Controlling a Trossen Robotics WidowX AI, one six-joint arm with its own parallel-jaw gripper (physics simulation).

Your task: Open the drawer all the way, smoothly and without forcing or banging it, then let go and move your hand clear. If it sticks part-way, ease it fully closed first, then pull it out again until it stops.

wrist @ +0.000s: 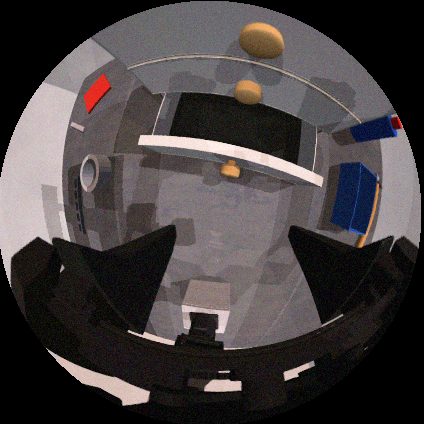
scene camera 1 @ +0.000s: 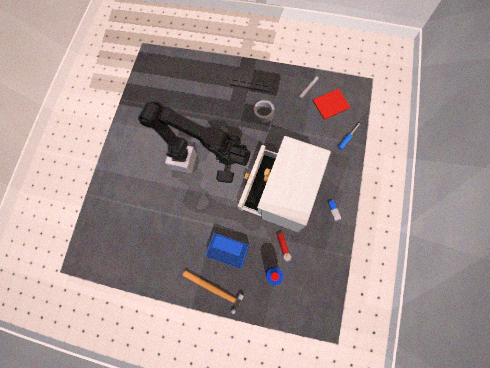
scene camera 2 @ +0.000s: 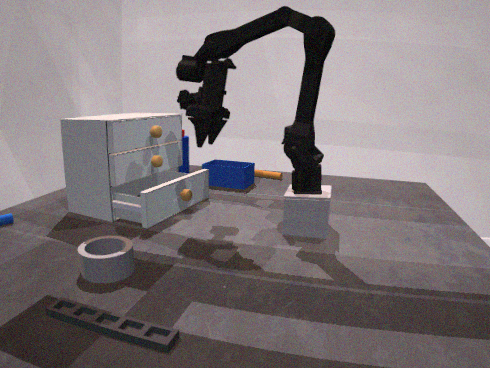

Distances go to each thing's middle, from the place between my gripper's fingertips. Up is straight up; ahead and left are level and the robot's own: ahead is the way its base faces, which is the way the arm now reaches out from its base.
Labels:
The drawer point(scene camera 2: 150, 200) is 16 cm ahead of my hand, 3 cm to the right of it and 14 cm below it. The rest, counted from my hand: blue bin point(scene camera 2: 231, 174): 1 cm ahead, 35 cm to the right, 15 cm below; dark rack point(scene camera 2: 153, 336): 1 cm ahead, 50 cm to the left, 18 cm below.

